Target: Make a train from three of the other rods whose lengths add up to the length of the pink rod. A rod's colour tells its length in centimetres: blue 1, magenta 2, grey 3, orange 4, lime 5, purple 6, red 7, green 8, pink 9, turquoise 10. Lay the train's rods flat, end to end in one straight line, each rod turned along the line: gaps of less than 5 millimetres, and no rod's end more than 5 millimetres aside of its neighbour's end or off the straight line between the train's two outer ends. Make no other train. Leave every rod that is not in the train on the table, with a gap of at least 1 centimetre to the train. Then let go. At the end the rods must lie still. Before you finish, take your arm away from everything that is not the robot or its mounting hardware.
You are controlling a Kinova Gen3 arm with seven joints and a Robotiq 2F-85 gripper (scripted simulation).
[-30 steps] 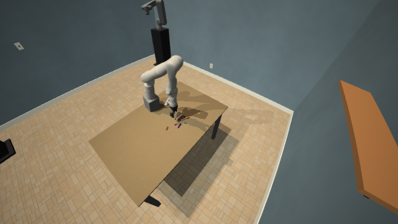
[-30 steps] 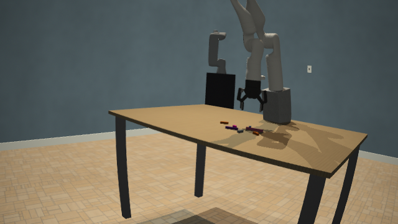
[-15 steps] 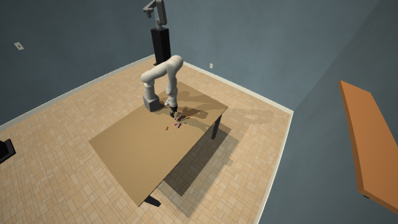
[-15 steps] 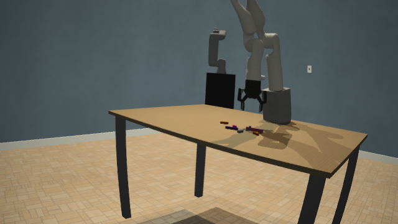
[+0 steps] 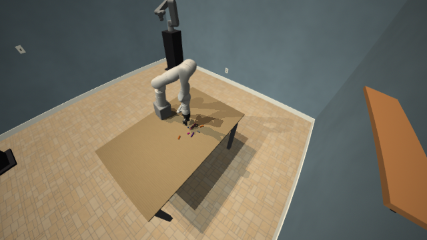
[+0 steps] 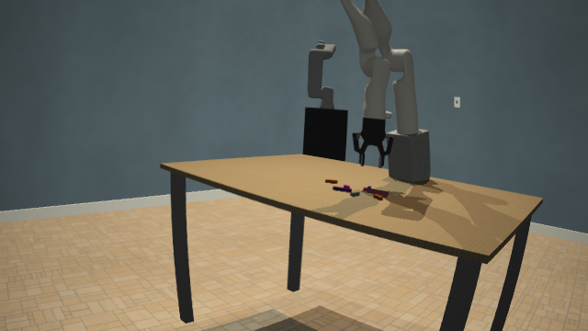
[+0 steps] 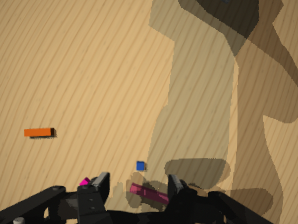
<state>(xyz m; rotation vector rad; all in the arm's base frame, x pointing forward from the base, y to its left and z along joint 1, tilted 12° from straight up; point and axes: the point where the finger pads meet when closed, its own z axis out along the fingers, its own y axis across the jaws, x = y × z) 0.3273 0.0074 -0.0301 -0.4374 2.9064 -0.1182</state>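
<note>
The blue rod lies 80 mm below my hand. From my hand the other things lie so: pink rod: 30 mm ahead, 40 mm to the left, 80 mm below; then purple rod: 90 mm ahead, 50 mm to the right, 80 mm below; then magenta rod: 50 mm ahead, 60 mm to the right, 80 mm below.
</note>
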